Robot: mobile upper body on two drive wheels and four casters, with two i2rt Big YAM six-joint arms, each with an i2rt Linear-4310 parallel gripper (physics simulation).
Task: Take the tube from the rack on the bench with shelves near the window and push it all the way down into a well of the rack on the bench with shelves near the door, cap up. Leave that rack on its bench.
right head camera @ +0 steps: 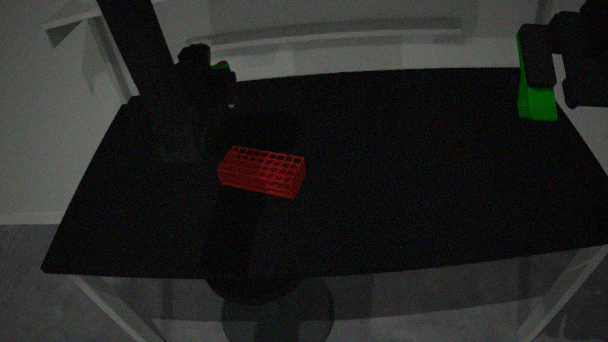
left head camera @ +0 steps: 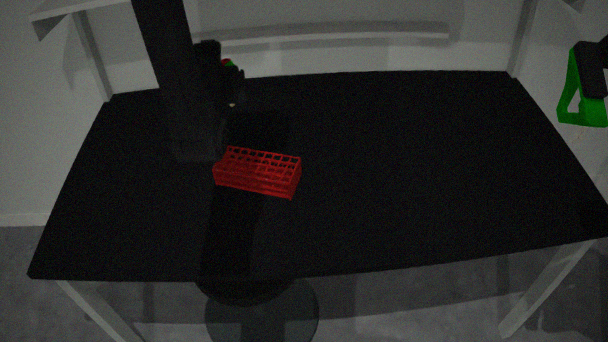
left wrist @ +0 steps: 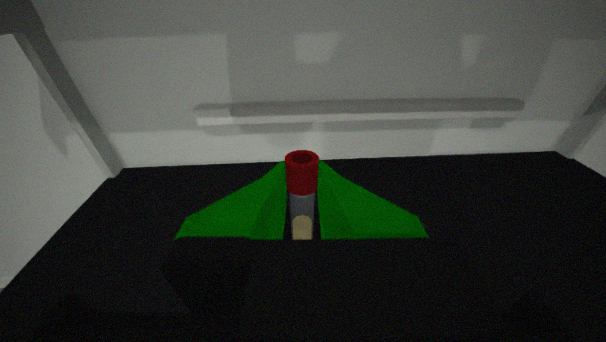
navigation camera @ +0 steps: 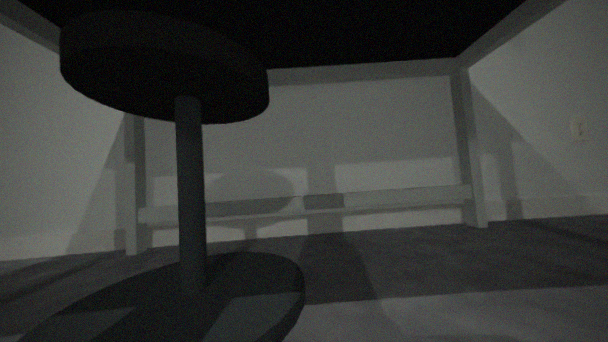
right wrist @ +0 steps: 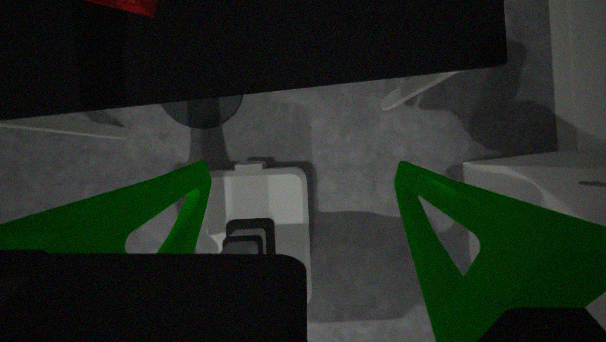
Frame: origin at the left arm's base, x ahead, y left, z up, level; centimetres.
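Seen in the pictures: left gripper, fingertip midpoint: (right head camera: 223, 66) (left head camera: 226, 63) (left wrist: 302, 169); right gripper, fingertip midpoint: (right head camera: 569, 111) (left head camera: 598, 117) (right wrist: 302, 171).
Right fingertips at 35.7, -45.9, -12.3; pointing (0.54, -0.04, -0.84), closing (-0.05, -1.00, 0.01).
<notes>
Pixels of each thing's middle, then the offset from my right fingertips to it, as dx, dy, dz. "spot": a spot on its surface instead. Level surfaces: height alone.
- red rack at the middle of its body: (left head camera: 257, 171) (right head camera: 261, 171) +43.3, +42.3, -49.6
- black bench top at its surface level: dz -52.4
- tube at the middle of its body: (left wrist: 302, 227) +43.7, +45.5, -24.3
- red cap at a spot on its surface: (left head camera: 226, 61) (right head camera: 222, 63) spot: +43.4, +45.2, -18.6
- round stool at the middle of its body: (navigation camera: 191, 191) (left head camera: 253, 287) (right head camera: 267, 286) +41.9, +50.8, -105.5
- shelf at a spot on its surface: (left head camera: 80, 9) spot: +58.9, +84.0, -8.2
- pale rail at a spot on its surface: (left wrist: 360, 117) spot: +89.0, +30.1, -36.4
The red rack (left head camera: 257, 175) (right head camera: 261, 172) stands on the black bench top (left head camera: 425, 175) (right head camera: 425, 175), left of its middle. A corner of the rack (right wrist: 132, 6) shows at the top of the right wrist view. My left gripper (left wrist: 302, 169) is shut on the tube (left wrist: 301, 175), which has a red cap on top and a pale lower part. In the head views the arm hides most of that gripper; the red cap (left head camera: 226, 61) (right head camera: 222, 63) shows beyond the rack, above the bench's far part. My right gripper (right wrist: 302, 171) is open and empty, at the bench's right side.
A round stool (left head camera: 262, 307) (right head camera: 277, 310) (navigation camera: 190, 200) stands at the bench's front edge, partly under it. A shelf (left head camera: 80, 9) (right head camera: 75, 19) is at the upper left. A pale rail (left head camera: 335, 38) (right head camera: 335, 34) (left wrist: 360, 117) runs along behind the bench.
</notes>
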